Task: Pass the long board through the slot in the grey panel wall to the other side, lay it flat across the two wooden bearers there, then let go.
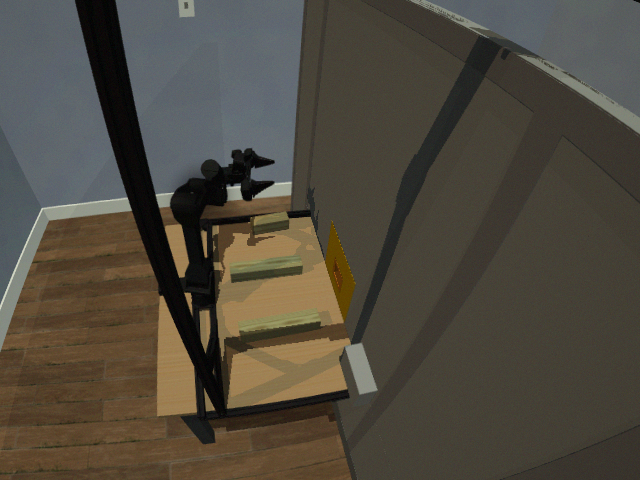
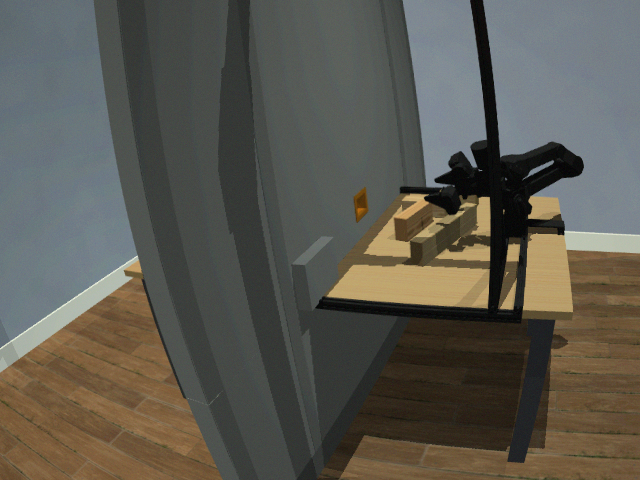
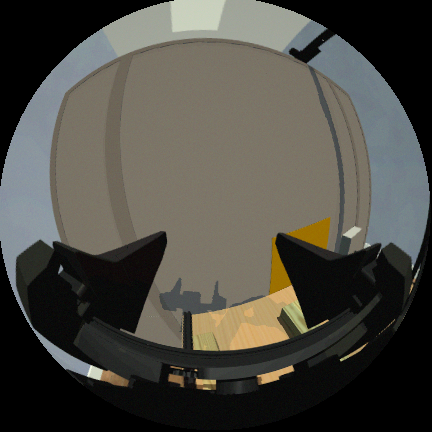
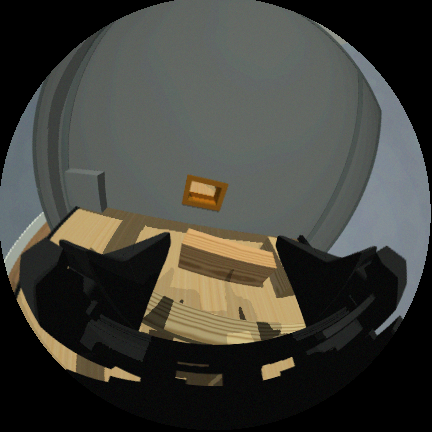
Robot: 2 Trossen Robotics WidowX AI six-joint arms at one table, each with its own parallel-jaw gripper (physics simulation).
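Frame: origin at the left arm's base, x ahead, y left, z up, level; metres.
Where they show: left gripper, fingertip midpoint: point(image 1: 274, 171) point(image 3: 222, 238); right gripper, fingertip midpoint: point(image 2: 429, 189) point(image 4: 225, 240); left arm's base, link origin: point(image 1: 203, 299); right arm's base, link origin: point(image 2: 515, 232).
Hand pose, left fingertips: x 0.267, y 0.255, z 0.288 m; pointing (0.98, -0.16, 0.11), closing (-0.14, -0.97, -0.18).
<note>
Each offset is from my left fingertips to the top centre of the thing.
The long pale board @[dz -0.248, dx +0.459, dy -0.292 m] point(image 2: 439, 238) point(image 4: 215, 322) lies on the table on the right arm's side of the grey panel wall point(image 2: 320, 129) point(image 4: 225, 100). The wall's slot has an orange frame point(image 2: 355, 206) point(image 4: 187, 194); its other face carries a yellow plate point(image 1: 347, 297) point(image 3: 310, 236). Two wooden bearers, one @[dz -0.260, dx -0.050, dy -0.157 m] point(image 1: 266, 269) farther back and one @[dz -0.260, dx -0.041, dy -0.386 m] point(image 1: 279, 325) nearer, lie apart on that side, with no board on them. My right gripper point(image 2: 431, 189) point(image 4: 225, 240) is open and empty, above the blocks and board. My left gripper point(image 1: 273, 172) point(image 3: 222, 238) is open and empty, raised above the table's far end.
A shorter reddish block @[dz -0.244, dx +0.351, dy -0.224 m] point(image 2: 413, 221) point(image 4: 227, 257) lies between the long board and the wall. A small wooden block @[dz -0.257, dx -0.007, dy +0.062 m] point(image 1: 269, 223) point(image 3: 206, 342) lies at the back of the left arm's table. Grey blocks point(image 1: 360, 369) point(image 2: 312, 271) project from the wall near the tables' front edges. A black post point(image 1: 139, 170) point(image 2: 491, 129) rises on each side.
</note>
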